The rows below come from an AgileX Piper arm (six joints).
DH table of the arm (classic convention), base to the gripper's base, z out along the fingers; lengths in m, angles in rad. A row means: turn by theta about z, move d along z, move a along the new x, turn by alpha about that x. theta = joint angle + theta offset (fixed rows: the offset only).
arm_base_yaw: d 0.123, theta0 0, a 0, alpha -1.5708
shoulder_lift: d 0, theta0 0.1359, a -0.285, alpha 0
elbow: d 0, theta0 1.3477, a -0.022, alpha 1.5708
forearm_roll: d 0.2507, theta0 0, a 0, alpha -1.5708
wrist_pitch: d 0, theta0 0, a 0, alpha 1.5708
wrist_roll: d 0.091, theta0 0, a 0, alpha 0
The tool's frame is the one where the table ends.
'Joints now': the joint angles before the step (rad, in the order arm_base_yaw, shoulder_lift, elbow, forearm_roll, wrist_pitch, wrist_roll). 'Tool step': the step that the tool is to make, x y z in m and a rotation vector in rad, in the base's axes. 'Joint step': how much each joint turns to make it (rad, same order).
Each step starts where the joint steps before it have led.
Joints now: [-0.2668, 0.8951, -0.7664, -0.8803, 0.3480, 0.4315]
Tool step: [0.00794, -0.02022, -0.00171, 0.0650, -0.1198, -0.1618]
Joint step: [-0.0483, 0.0630, 0.0000, -0.4100, 0.0205, 0.5482]
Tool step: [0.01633, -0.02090, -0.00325, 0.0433, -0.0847, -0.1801]
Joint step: [-0.0092, 0.1110, -0.0353, -0.2624, 0.1392, 0.3893]
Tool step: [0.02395, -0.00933, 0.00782, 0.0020, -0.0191, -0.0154]
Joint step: [-0.0007, 0.0971, -0.0899, -0.0332, 0.0129, 0.0503]
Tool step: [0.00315, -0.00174, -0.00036, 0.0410, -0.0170, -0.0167]
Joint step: [-0.0001, 0.0154, -0.0165, 0.0433, 0.0081, 0.0038]
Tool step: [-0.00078, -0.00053, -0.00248, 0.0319, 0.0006, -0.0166]
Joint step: [0.0001, 0.0015, 0.0000, 0.0473, 0.0112, -0.0171]
